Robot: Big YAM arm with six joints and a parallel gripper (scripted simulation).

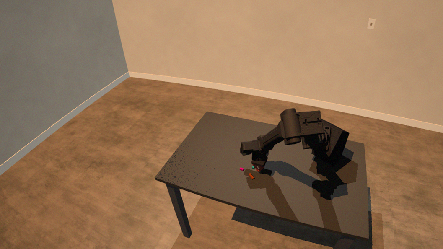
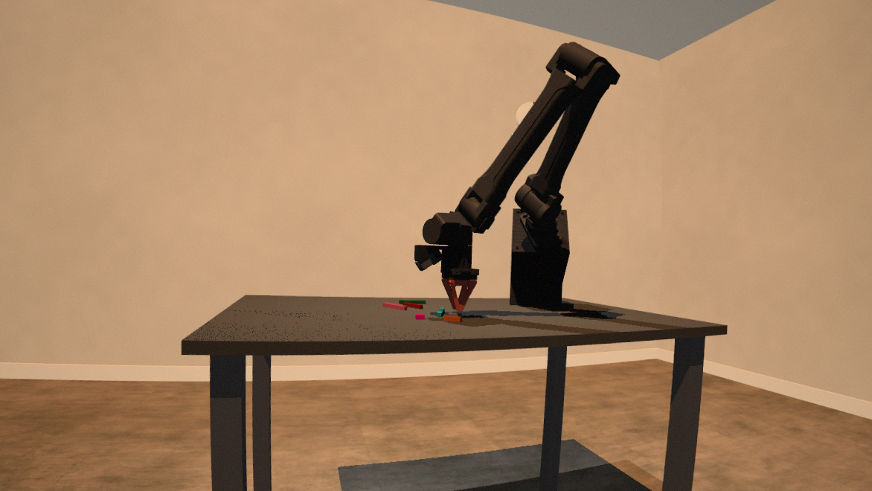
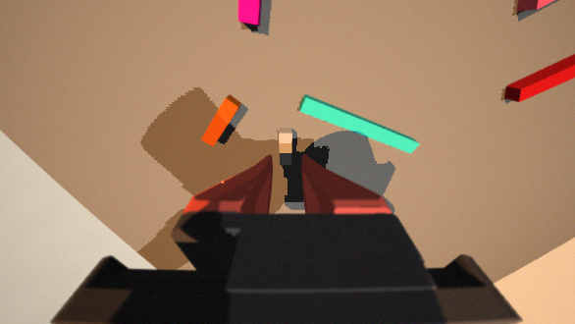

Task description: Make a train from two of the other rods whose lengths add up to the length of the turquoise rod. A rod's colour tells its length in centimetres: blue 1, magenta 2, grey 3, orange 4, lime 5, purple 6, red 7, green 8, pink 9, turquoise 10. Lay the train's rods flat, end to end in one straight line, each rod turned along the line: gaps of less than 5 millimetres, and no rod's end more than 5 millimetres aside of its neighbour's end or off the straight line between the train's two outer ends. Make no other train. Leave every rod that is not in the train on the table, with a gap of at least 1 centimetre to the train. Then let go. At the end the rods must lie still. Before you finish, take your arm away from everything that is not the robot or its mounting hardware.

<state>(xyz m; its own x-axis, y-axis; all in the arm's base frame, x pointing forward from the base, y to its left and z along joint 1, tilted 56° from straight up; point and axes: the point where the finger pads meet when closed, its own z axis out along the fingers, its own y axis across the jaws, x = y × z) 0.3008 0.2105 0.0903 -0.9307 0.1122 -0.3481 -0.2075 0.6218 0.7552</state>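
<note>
The grey rod lies 1 cm ahead of my hand and 2 cm below it. From my hand the other things lie so: turquoise rod (4 cm ahead, 5 cm to the right, 2 cm below); orange rod (2 cm ahead, 5 cm to the left, 2 cm below); magenta rod (9 cm ahead, 4 cm to the left, 2 cm below).
</note>
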